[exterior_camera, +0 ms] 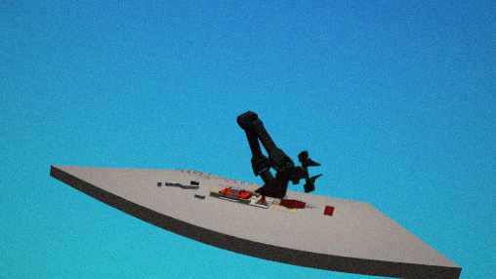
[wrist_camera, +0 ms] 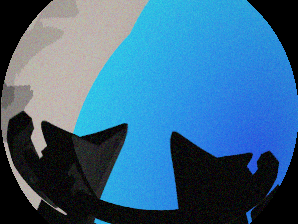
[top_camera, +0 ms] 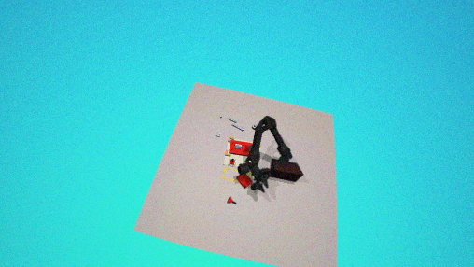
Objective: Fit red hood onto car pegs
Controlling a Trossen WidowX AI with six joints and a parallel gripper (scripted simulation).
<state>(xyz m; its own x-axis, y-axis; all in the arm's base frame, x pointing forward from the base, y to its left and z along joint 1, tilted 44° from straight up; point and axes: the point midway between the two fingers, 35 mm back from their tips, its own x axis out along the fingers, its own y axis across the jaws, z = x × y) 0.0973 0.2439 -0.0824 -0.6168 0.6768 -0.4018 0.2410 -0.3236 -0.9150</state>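
Right now the red hood is 140 mm ahead of my gripper tip, 80 mm to the right of it and 170 mm below it. Round my gripper tip: white jig 210 mm ahead, 290 mm to the right, 160 mm below.
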